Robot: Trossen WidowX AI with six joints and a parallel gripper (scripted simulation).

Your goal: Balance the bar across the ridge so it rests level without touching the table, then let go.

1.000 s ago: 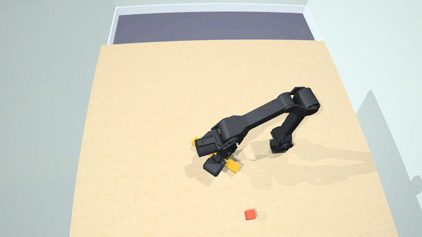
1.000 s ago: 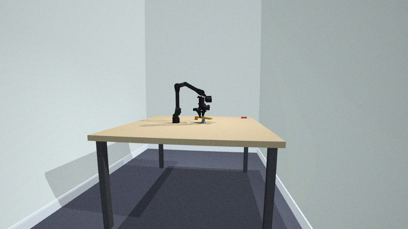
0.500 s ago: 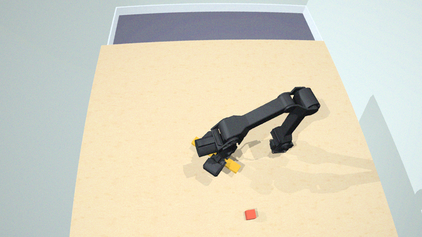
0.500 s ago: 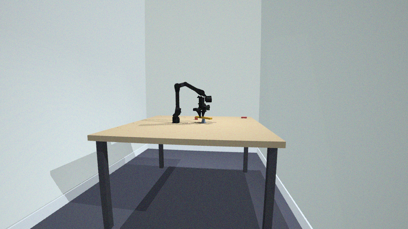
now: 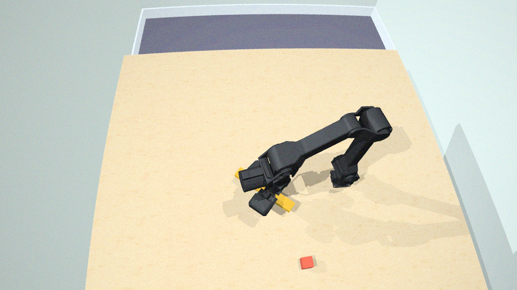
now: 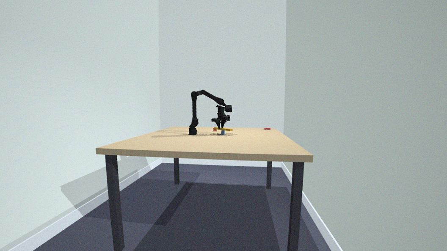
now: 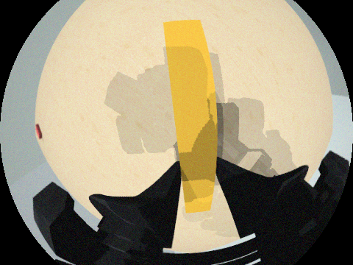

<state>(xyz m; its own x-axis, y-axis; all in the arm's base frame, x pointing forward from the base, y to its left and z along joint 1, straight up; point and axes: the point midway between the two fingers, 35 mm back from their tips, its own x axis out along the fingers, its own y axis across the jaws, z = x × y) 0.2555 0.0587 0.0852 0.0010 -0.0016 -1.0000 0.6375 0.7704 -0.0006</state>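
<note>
My gripper tip is 20 mm to the left of the yellow bar and 20 mm short of it. From my gripper tip the other things lie so: red cube: 220 mm to the left, 90 mm behind, 30 mm below.
</note>
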